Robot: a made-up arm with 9 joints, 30 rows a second.
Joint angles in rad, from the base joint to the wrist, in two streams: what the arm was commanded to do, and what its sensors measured. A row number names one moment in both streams.
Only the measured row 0 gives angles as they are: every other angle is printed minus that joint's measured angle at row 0.
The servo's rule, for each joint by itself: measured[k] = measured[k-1] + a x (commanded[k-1-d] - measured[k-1]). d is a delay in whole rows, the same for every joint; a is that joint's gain. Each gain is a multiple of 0.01, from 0.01 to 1. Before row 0 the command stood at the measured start. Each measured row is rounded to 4 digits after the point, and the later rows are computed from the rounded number. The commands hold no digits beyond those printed.
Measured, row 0:
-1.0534, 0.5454, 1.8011, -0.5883, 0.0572, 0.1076, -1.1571, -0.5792, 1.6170
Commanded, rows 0 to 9:
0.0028, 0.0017, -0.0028, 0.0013, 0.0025, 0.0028, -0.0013, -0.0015, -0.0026
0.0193, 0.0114, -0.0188, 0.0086, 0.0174, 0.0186, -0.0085, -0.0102, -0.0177
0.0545, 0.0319, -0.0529, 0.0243, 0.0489, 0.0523, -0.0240, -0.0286, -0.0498
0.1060, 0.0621, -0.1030, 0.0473, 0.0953, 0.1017, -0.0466, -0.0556, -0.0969
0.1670, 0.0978, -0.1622, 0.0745, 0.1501, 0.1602, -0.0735, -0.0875, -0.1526
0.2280, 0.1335, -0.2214, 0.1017, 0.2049, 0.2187, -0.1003, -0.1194, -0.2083
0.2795, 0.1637, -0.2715, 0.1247, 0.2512, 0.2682, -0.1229, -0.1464, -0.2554
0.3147, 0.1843, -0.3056, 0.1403, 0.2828, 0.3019, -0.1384, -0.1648, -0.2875
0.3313, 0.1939, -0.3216, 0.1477, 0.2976, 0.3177, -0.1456, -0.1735, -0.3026
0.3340, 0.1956, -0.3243, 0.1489, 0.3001, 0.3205, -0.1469, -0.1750, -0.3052
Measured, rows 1 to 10:
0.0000, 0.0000, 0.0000, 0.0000, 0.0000, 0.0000, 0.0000, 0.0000, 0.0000
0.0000, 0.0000, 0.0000, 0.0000, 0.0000, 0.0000, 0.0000, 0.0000, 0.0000
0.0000, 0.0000, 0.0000, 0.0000, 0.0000, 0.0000, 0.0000, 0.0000, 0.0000
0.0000, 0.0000, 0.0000, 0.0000, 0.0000, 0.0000, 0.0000, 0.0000, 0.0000
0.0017, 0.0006, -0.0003, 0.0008, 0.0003, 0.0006, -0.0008, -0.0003, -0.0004
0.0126, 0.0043, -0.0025, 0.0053, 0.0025, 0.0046, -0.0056, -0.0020, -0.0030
0.0386, 0.0137, -0.0085, 0.0163, 0.0085, 0.0151, -0.0170, -0.0065, -0.0100
0.0804, 0.0302, -0.0198, 0.0343, 0.0198, 0.0342, -0.0354, -0.0148, -0.0230
0.1341, 0.0532, -0.0369, 0.0576, 0.0367, 0.0619, -0.0590, -0.0272, -0.0424
0.1923, 0.0805, -0.0590, 0.0832, 0.0586, 0.0964, -0.0846, -0.0429, -0.0673
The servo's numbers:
d 4
a 0.62 0.34 0.12 0.58 0.13 0.22 0.62 0.17 0.15

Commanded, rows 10 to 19:
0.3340, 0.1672, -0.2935, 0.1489, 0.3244, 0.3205, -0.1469, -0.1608, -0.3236
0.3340, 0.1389, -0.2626, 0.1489, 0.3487, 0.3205, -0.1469, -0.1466, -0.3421
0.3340, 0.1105, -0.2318, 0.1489, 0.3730, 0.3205, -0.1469, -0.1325, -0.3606
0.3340, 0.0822, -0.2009, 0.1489, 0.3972, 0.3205, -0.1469, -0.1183, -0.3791
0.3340, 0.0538, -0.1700, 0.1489, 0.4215, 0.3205, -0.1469, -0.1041, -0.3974
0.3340, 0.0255, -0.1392, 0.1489, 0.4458, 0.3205, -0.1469, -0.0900, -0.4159
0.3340, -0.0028, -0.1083, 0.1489, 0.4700, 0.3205, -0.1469, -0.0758, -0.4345
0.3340, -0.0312, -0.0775, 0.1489, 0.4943, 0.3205, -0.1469, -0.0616, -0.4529
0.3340, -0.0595, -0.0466, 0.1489, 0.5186, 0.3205, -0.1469, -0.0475, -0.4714
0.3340, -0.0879, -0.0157, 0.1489, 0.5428, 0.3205, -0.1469, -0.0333, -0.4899
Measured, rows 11 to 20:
0.2464, 0.1088, -0.0845, 0.1073, 0.0836, 0.1342, -0.1083, -0.0605, -0.0955
0.2887, 0.1345, -0.1110, 0.1264, 0.1095, 0.1711, -0.1270, -0.0782, -0.1243
0.3151, 0.1547, -0.1363, 0.1388, 0.1340, 0.2034, -0.1385, -0.0944, -0.1510
0.3268, 0.1686, -0.1589, 0.1447, 0.1556, 0.2292, -0.1437, -0.1081, -0.1741
0.3313, 0.1681, -0.1751, 0.1471, 0.1775, 0.2493, -0.1457, -0.1171, -0.1965
0.3330, 0.1582, -0.1856, 0.1481, 0.1998, 0.2650, -0.1464, -0.1221, -0.2183
0.3336, 0.1420, -0.1911, 0.1486, 0.2223, 0.2772, -0.1467, -0.1239, -0.2396
0.3338, 0.1217, -0.1923, 0.1488, 0.2450, 0.2867, -0.1468, -0.1229, -0.2605
0.3339, 0.0986, -0.1896, 0.1489, 0.2679, 0.2941, -0.1469, -0.1197, -0.2810
0.3340, 0.0737, -0.1836, 0.1489, 0.2910, 0.2999, -0.1469, -0.1147, -0.3012

